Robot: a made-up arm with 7 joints. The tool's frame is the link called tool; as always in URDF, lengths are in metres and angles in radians. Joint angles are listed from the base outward.
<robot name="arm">
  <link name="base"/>
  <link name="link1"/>
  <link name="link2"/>
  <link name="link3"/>
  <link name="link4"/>
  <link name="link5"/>
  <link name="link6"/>
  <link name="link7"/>
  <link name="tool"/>
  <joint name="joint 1" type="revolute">
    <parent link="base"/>
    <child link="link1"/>
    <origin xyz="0 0.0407 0" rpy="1.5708 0 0"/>
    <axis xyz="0 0 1"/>
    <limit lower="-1.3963" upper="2"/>
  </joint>
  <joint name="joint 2" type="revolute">
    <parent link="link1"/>
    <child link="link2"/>
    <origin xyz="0 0 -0.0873" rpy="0 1.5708 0"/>
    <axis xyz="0 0 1"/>
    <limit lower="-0.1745" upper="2"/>
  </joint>
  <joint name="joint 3" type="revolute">
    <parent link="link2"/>
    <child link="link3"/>
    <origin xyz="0 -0.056 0" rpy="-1.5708 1.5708 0"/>
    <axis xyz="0 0 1"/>
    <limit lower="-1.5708" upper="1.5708"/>
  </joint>
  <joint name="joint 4" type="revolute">
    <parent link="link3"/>
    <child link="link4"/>
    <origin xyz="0 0 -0.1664" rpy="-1.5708 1.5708 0"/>
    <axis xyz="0 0 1"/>
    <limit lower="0" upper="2.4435"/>
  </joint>
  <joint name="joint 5" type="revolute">
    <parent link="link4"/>
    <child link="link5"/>
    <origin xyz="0.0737 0 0" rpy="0 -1.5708 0"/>
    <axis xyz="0 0 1"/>
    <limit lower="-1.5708" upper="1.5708"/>
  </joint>
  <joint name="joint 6" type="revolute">
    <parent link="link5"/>
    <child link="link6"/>
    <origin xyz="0 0 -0.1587" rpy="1.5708 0 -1.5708"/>
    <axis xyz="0 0 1"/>
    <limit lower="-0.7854" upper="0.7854"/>
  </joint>
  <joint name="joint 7" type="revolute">
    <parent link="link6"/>
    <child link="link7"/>
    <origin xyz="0 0 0" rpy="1.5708 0 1.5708"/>
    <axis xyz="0 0 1"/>
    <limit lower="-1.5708" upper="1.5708"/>
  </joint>
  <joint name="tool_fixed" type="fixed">
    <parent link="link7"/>
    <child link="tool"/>
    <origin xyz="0 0 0" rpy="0 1.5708 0"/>
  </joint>
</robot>
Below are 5 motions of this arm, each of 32 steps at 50 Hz.
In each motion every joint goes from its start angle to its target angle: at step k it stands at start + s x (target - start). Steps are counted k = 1, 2, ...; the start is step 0. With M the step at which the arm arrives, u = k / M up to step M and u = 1 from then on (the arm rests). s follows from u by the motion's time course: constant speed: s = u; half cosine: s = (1 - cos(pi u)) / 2; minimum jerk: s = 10 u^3 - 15 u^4 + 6 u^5.
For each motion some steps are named. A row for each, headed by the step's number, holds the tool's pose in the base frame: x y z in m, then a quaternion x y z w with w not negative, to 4 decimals.
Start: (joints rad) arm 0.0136 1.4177 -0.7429 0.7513 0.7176 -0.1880 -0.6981
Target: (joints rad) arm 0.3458 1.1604 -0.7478 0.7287 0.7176 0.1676 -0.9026
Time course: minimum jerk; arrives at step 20
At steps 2, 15, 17, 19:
2: 0.1195 0.4990 -0.1647 0.6658 -0.3445 -0.1097 0.6527
15: 0.1837 0.4552 -0.1991 0.6953 -0.3018 0.0482 0.6505
17: 0.1906 0.4506 -0.2005 0.6959 -0.2977 0.0593 0.6509
19: 0.1929 0.4490 -0.2009 0.6960 -0.2963 0.0629 0.6510

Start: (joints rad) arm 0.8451 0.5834 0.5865 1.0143 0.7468 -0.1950 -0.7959
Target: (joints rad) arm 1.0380 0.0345 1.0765 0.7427 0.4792 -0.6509 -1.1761
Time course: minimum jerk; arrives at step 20
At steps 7, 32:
7: 0.2989 0.3946 -0.0561 0.1167 -0.5625 0.7943 0.1977
32: 0.3726 0.2799 -0.1332 0.0882 -0.2443 0.9543 0.1478

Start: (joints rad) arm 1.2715 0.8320 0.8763 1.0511 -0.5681 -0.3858 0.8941
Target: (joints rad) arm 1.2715 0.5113 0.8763 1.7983 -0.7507 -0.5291 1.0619
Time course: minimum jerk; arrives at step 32
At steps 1, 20, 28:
1: 0.1459 0.4821 0.0901 0.4780 -0.7813 -0.0971 0.3894
20: 0.1190 0.3980 0.1189 0.6151 -0.7129 -0.1912 0.2773
28: 0.1040 0.3650 0.1200 0.6628 -0.6787 -0.2052 0.2407

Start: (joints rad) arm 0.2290 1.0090 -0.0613 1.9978 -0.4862 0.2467 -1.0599
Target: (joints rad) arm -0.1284 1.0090 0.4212 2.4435 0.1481 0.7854 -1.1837
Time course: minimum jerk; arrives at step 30
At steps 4, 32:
4: 0.2219 0.2274 -0.0273 0.6390 -0.7660 -0.0253 0.0659
32: 0.1388 0.1981 0.0104 0.6355 -0.7035 0.1608 0.2746

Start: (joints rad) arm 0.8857 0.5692 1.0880 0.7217 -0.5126 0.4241 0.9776
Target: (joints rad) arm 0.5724 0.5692 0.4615 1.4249 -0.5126 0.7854 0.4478
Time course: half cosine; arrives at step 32
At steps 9, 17, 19, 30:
9: 0.2423 0.4521 -0.0890 0.0065 -0.6032 0.1657 0.7801
17: 0.2458 0.4224 -0.0502 0.1726 -0.5459 0.1351 0.8087
19: 0.2487 0.4102 -0.0421 0.2125 -0.5341 0.1227 0.8090
30: 0.2598 0.3541 -0.0237 0.3374 -0.5057 0.0683 0.7911

